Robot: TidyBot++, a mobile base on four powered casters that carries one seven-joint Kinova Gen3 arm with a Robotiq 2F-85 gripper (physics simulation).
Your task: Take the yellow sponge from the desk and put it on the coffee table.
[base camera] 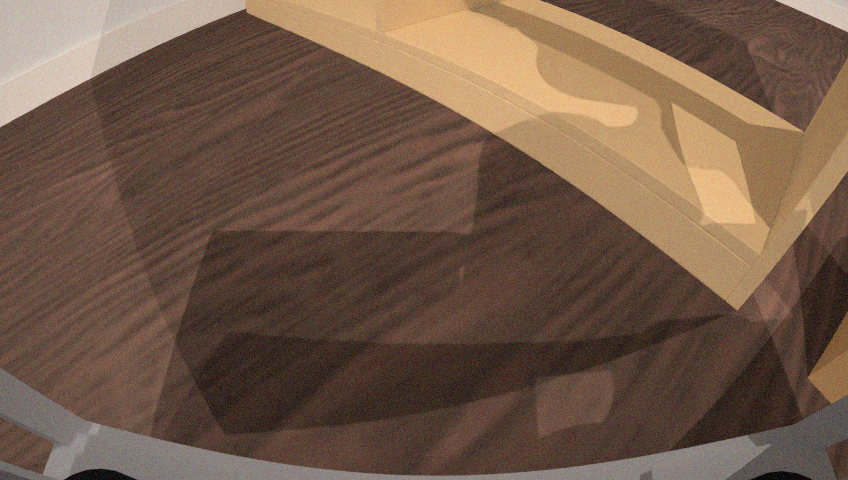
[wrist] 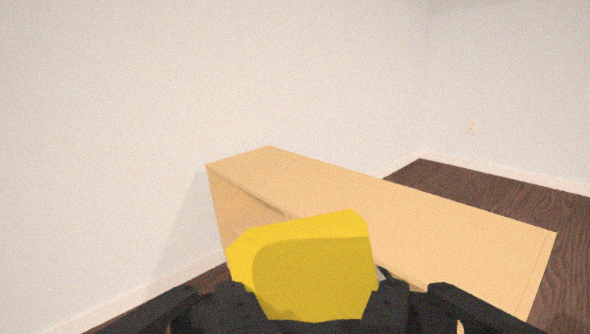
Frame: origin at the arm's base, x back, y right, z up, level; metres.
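Seen in the pictures: gripper, between the fingertips: [wrist: 309, 275].
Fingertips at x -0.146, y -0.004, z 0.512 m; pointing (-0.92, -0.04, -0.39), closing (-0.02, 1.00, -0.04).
Observation:
Pixels of each thing's top centre, then the offset from my fingertips to it. "pt": a spot on its surface instead. Level surfaces: height alone.
- yellow sponge, centre of its top: [wrist: 311, 224] dy +0.003, dx +0.023, dz +0.050 m
- orange-brown box, a spot on its surface: [base camera: 834, 368] pt dy +0.397, dx -0.064, dz -0.874 m
- Dark wood floor, height of its surface: dz -0.909 m
My gripper [wrist: 309, 275] is shut on the yellow sponge [wrist: 315, 275], which stands up between the two black fingers at the bottom of the wrist view. The lower part of the sponge is hidden by the gripper. Behind and below the sponge, in the wrist view, is a low light-wood shelf unit [wrist: 425, 220] [base camera: 595, 174] with a flat top board. The sponge and gripper appear raised in front of it, and no contact with it shows. No piece that I can surely call the coffee table or the desk shows in either view.
In the base view the shelf unit runs from the upper middle to the right. Part of an orange-brown box [base camera: 834, 368] shows at the right edge. Dark wood floor [base camera: 333, 178] lies in front of the base. White walls [wrist: 150, 75] stand behind the shelf unit.

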